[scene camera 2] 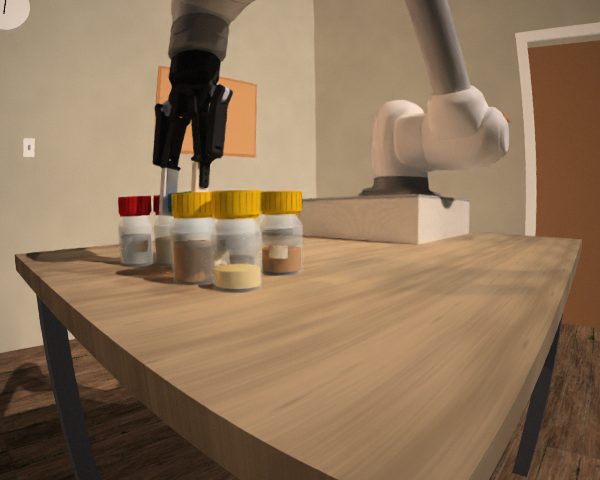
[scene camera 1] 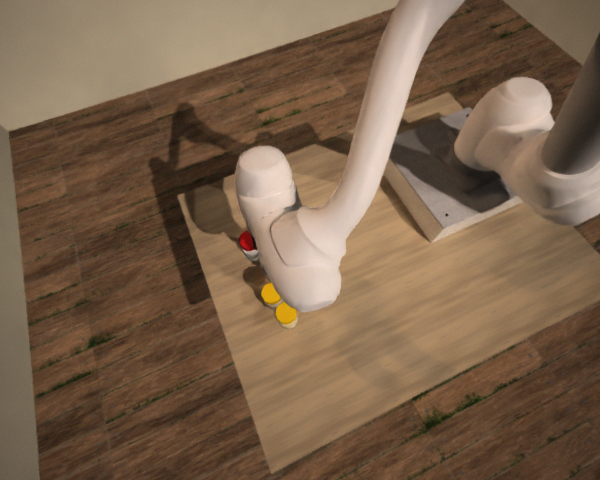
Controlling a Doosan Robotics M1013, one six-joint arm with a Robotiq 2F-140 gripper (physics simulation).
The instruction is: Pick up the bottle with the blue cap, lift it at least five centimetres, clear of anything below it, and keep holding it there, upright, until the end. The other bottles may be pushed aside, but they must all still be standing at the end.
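Where they show: arm's base, link origin: (scene camera 1: 472, 163).
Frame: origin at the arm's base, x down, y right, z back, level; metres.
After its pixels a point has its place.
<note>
The blue-capped bottle (scene camera 2: 170, 202) @(y -0.082, x 0.002, z -0.729 m) is mostly hidden behind a yellow-capped bottle (scene camera 2: 192, 260) @(y -0.172, x 0.067, z -0.748 m) (scene camera 1: 270, 293) @(y -0.151, x -0.009, z -0.735 m); a sliver of its cap shows beside the left finger. My gripper (scene camera 2: 183, 183) points down and is shut on the blue-capped bottle at its cap. The bottle's base is hidden, so its height above the table cannot be told. A second yellow-capped bottle (scene camera 2: 237, 250) @(y -0.236, x 0.052, z -0.731 m) (scene camera 1: 286, 313) @(y -0.216, x -0.009, z -0.715 m) and a third yellow-capped bottle (scene camera 2: 282, 237) @(y -0.199, x 0.048, z -0.634 m) stand to the right. A red-capped bottle (scene camera 2: 135, 240) @(y -0.001, x 0.056, z -0.750 m) and another red-capped bottle (scene camera 2: 163, 240) @(y -0.028, x 0.057, z -0.714 m) stand at the left. In scene camera 1 the arm hides the gripper.
The wooden table (scene camera 1: 400, 320) @(y -0.338, x 0.096, z -0.419 m) (scene camera 2: 350, 340) @(y -0.406, x 0.096, z -0.765 m) has its edge close to the bottles on the left. The arm's base stands on a pale block (scene camera 1: 440, 220) @(y -0.139, x -0.009, z -0.206 m) (scene camera 2: 365, 217) @(y -0.028, x 0.044, z -0.216 m) at the back right. The other bottles stand close around the gripper.
</note>
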